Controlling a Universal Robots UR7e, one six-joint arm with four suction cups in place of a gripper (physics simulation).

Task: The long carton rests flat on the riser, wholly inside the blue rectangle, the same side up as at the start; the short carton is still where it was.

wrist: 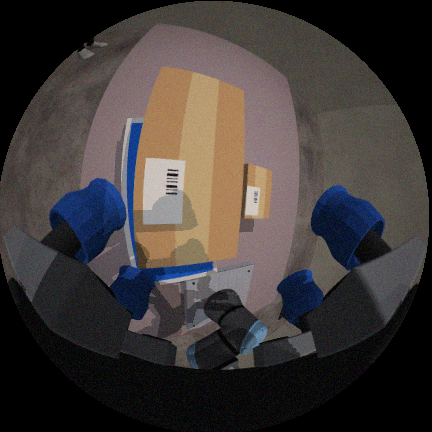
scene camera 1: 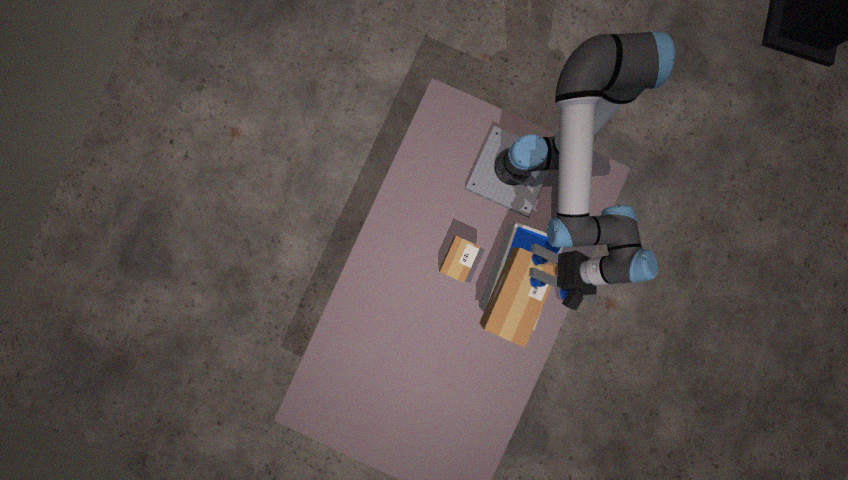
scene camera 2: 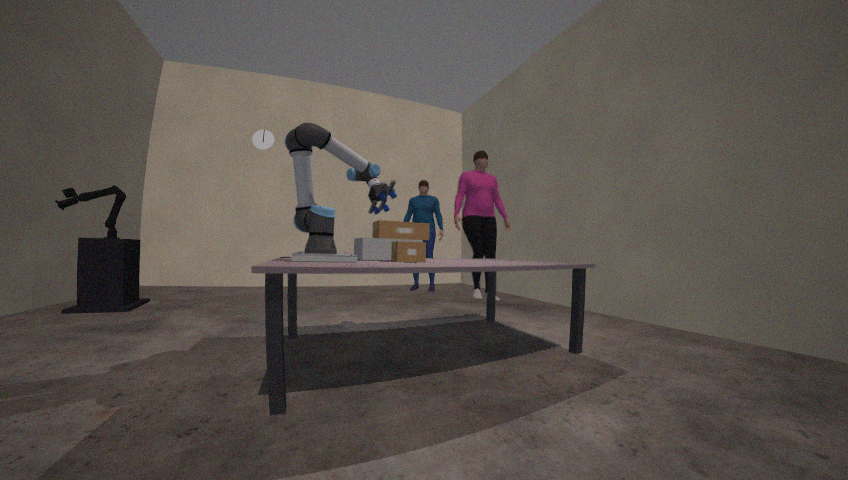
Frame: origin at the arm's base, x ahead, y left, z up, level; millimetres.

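Where they show: hand at its tool point: (wrist: 218, 258) (scene camera 2: 385, 204); arm's base at its link origin: (wrist: 220, 303) (scene camera 1: 512, 166) (scene camera 2: 320, 253).
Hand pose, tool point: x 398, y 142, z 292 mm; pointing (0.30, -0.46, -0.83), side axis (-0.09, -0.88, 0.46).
Things, the pixels of their top centre, and the offset from my tool point. Level surfaces: height alone.
- long carton at its top centre: (wrist: 196, 151) (scene camera 1: 522, 297) (scene camera 2: 401, 222) 91 mm ahead, 31 mm right, 104 mm down
- grey riser at its top centre: (wrist: 171, 203) (scene camera 1: 525, 276) (scene camera 2: 387, 239) 18 mm ahead, 9 mm right, 205 mm down
- blue rectangle at its top centre: (wrist: 171, 203) (scene camera 1: 525, 276) 18 mm ahead, 9 mm right, 205 mm down
- short carton at its top centre: (wrist: 259, 192) (scene camera 1: 460, 259) (scene camera 2: 408, 241) 22 mm ahead, 259 mm right, 224 mm down
- pink table at its surface level: 325 mm down
The long carton (scene camera 1: 511, 303) (scene camera 2: 401, 229) (wrist: 200, 125) lies flat on the grey riser (scene camera 1: 489, 298) (scene camera 2: 371, 249) (wrist: 125, 160), barcode label up. Its end away from the arm's base sticks out past the riser. The blue rectangle (scene camera 1: 523, 237) (wrist: 182, 271) shows at the end near the base and, in the wrist view, as a strip along the left; the carton hides the rest. The short carton (scene camera 1: 455, 264) (scene camera 2: 408, 252) (wrist: 262, 192) stands apart on the table. My gripper (scene camera 1: 550, 276) (scene camera 2: 383, 202) (wrist: 217, 257) is open, tilted, its blue cups above the long carton without touching it.
The pink table (scene camera 1: 368, 356) (scene camera 2: 505, 265) (wrist: 270, 100) carries the arm's base plate (scene camera 1: 484, 172) (wrist: 242, 280) near the riser. Two people, one in teal (scene camera 2: 423, 208) and one in pink (scene camera 2: 479, 193), stand beyond the table. A black pedestal (scene camera 2: 108, 273) with a dark arm stands at the left.
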